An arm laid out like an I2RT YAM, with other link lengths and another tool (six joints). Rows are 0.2 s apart.
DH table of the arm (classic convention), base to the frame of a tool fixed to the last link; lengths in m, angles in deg. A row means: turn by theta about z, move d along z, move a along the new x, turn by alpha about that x. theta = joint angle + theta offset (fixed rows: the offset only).
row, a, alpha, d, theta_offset
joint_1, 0.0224, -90, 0.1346, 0
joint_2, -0.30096, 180, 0, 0
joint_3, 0.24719, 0, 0, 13.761
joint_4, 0.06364, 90, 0.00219, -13.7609
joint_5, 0, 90, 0.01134, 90
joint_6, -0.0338, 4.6, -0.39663, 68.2
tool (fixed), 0, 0, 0.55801, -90
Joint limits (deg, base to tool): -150..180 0..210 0..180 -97..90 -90..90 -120..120
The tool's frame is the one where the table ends.
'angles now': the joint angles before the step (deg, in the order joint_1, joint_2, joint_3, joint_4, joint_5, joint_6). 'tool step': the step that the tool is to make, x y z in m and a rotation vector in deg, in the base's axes. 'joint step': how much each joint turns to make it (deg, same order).
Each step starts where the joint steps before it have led.
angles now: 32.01 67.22 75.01 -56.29 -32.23 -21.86
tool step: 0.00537 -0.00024 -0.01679 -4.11 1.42 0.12
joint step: 0.06 2.18 0.40 -2.68 2.08 -2.07
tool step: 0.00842 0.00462 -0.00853 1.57 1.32 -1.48
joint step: 0.01 0.59 -2.38 4.11 -0.70 2.81
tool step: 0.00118 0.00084 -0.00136 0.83 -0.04 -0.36
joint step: 0.00 -0.30 -1.09 1.69 -0.31 0.83
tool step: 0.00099 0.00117 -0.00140 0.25 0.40 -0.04
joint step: 0.00 0.24 -0.22 0.43 -0.30 0.35
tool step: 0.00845 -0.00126 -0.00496 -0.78 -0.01 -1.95
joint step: -0.04 0.65 -0.42 1.29 1.72 1.23
